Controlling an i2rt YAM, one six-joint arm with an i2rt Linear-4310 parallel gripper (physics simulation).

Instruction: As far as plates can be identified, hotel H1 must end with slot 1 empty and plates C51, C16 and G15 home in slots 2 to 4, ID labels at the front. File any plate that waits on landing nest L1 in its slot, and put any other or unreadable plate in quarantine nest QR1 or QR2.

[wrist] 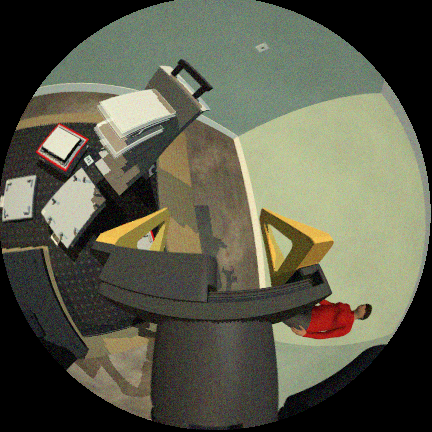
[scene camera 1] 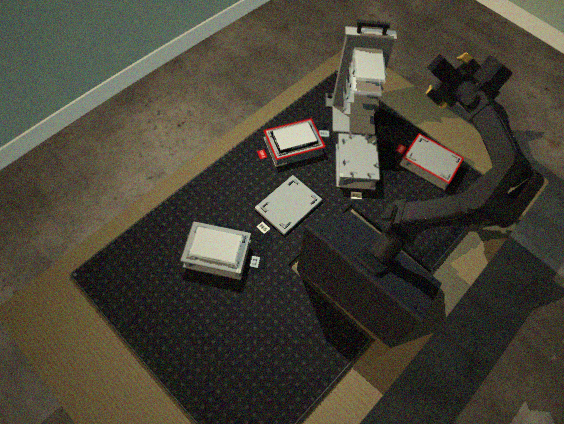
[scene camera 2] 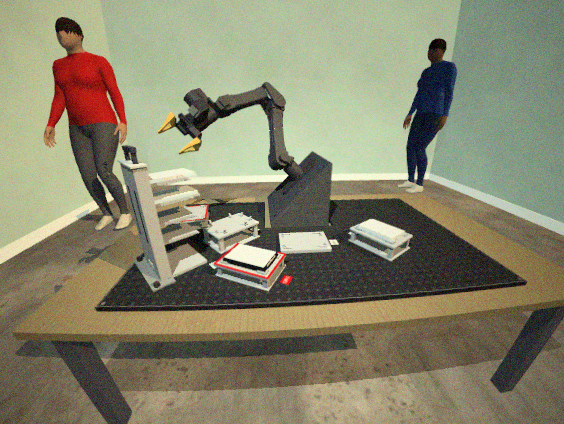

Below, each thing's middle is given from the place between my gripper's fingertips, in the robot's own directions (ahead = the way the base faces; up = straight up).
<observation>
I see my gripper 120 mm short of the flat grey nest (scene camera 1: 285, 207), 470 mm to the right of it and 320 mm above it.
</observation>
